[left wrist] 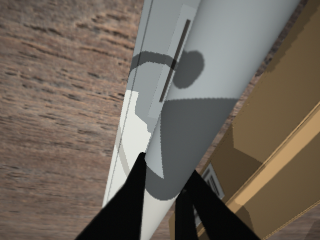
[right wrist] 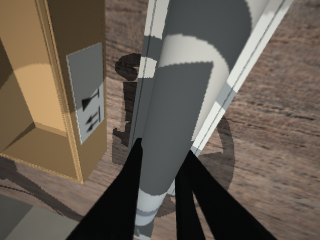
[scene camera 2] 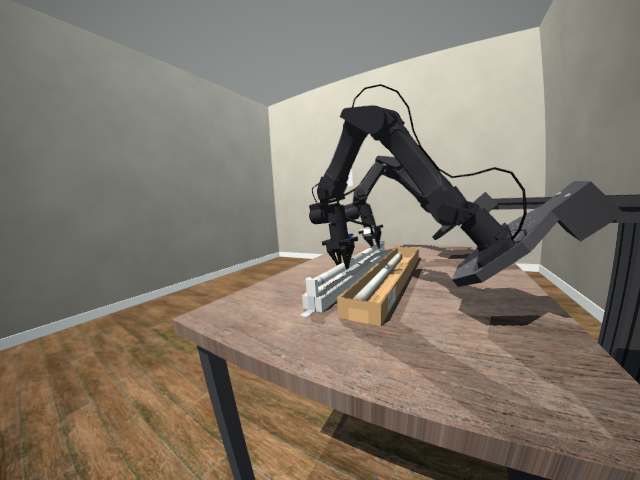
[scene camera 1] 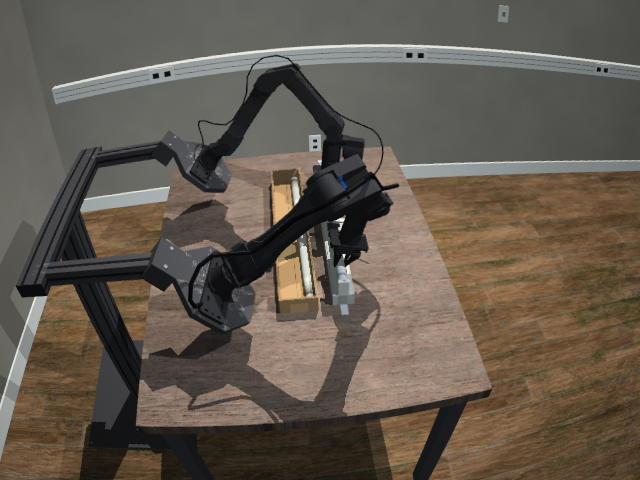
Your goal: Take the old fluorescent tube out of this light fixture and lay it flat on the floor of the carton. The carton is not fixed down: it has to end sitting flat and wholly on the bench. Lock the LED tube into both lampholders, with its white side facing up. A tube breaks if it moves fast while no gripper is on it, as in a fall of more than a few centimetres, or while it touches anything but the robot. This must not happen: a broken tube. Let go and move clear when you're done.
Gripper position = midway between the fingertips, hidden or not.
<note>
In view: my left gripper [scene camera 2: 343,269], my right gripper [scene camera 1: 338,266], a carton [scene camera 1: 289,272], an LED tube [left wrist: 222,53], an old fluorescent tube [scene camera 1: 302,241] and a light fixture [scene camera 1: 341,295].
The carton also shows in the left wrist view [left wrist: 272,116], in the right wrist view [right wrist: 67,137] and in scene camera 2 [scene camera 2: 368,312]. My left gripper also shows in the left wrist view [left wrist: 162,164]. My right gripper also shows in the right wrist view [right wrist: 159,146].
</note>
